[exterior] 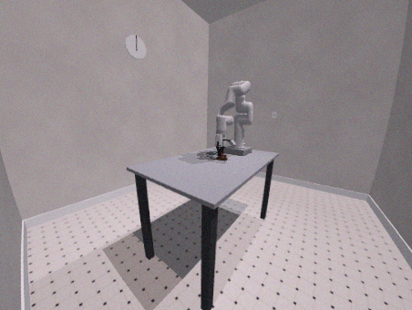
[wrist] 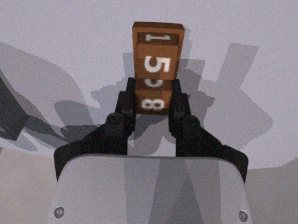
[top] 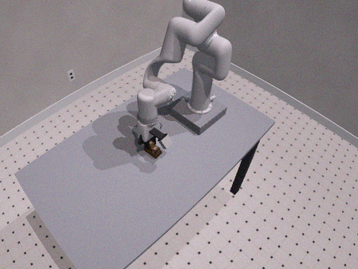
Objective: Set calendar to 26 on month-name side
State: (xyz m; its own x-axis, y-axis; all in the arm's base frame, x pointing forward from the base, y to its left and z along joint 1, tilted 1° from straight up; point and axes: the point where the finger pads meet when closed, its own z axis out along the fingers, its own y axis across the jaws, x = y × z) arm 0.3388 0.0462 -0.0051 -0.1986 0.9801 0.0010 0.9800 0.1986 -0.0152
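My gripper is now 20 mm above the brown cube. Also, from my hand: brown wooden tray (40 mm below, 20 mm to the left).
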